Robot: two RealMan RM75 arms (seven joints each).
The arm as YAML. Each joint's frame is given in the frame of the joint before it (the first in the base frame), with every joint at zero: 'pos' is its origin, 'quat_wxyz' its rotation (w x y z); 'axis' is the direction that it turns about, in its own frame. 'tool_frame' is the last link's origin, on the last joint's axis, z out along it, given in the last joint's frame.
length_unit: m
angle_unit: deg
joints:
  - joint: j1
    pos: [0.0, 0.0, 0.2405]
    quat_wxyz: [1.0, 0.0, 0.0, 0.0]
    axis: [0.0, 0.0, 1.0]
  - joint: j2
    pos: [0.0, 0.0, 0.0]
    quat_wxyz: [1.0, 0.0, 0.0, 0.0]
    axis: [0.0, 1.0, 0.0]
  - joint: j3
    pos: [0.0, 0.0, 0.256]
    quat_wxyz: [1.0, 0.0, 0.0, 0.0]
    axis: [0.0, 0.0, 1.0]
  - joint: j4
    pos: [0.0, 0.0, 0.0]
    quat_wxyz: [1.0, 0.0, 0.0, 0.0]
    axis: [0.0, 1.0, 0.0]
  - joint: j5
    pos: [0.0, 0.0, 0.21]
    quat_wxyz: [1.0, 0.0, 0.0, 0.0]
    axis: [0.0, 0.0, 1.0]
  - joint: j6
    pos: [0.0, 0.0, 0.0]
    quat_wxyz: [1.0, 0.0, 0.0, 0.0]
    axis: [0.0, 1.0, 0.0]
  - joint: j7
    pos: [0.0, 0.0, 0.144]
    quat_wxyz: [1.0, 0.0, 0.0, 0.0]
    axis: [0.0, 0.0, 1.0]
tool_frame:
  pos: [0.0, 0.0, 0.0]
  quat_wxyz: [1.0, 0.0, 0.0, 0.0]
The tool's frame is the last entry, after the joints.
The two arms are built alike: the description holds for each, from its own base.
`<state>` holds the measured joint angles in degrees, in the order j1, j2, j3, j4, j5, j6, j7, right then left.
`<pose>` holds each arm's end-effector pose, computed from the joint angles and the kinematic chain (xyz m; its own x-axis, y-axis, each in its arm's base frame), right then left.
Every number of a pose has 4 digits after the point.
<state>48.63 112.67 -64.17 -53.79 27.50 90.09 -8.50 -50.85 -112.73 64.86 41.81 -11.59 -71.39 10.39</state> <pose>0.2046 0.4039 0.0368 0.2227 -0.9746 -0.0228 -0.8510 -0.1829 -0.4922 -0.2545 0.4328 0.0384 0.3165 0.9461 0.0691 0.6604 -0.1675 -0.7320</pose>
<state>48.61 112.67 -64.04 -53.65 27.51 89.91 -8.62 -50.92 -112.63 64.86 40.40 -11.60 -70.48 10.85</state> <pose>0.2052 0.4042 0.0368 0.2227 -0.9746 -0.0249 -0.8518 -0.1821 -0.4911 -0.2589 0.4320 0.0363 0.3142 0.9473 0.0620 0.6584 -0.1705 -0.7331</pose>
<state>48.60 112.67 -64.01 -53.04 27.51 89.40 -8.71 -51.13 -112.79 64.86 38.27 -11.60 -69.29 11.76</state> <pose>0.2071 0.4043 0.0356 0.2193 -0.9753 -0.0265 -0.8528 -0.1784 -0.4908 -0.2641 0.4297 0.0305 0.3126 0.9489 0.0432 0.6567 -0.1830 -0.7316</pose>
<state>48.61 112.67 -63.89 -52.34 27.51 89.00 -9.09 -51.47 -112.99 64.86 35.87 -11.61 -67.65 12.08</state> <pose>0.2092 0.4042 0.0344 0.2176 -0.9757 -0.0242 -0.8537 -0.1783 -0.4893 -0.2690 0.4279 0.0239 0.3079 0.9508 0.0343 0.6577 -0.1866 -0.7298</pose>
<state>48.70 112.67 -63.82 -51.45 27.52 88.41 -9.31 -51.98 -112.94 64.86 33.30 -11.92 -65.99 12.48</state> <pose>0.2114 0.4044 0.0326 0.2142 -0.9765 -0.0238 -0.8549 -0.1757 -0.4882 -0.2732 0.4269 0.0186 0.3042 0.9522 0.0276 0.6598 -0.1897 -0.7271</pose>
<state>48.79 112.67 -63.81 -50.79 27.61 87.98 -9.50 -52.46 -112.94 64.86 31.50 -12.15 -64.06 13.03</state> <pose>0.2126 0.4046 0.0312 0.2128 -0.9768 -0.0228 -0.8560 -0.1751 -0.4864 -0.2749 0.4283 0.0151 0.3155 0.9485 0.0283 0.6577 -0.1971 -0.7270</pose>
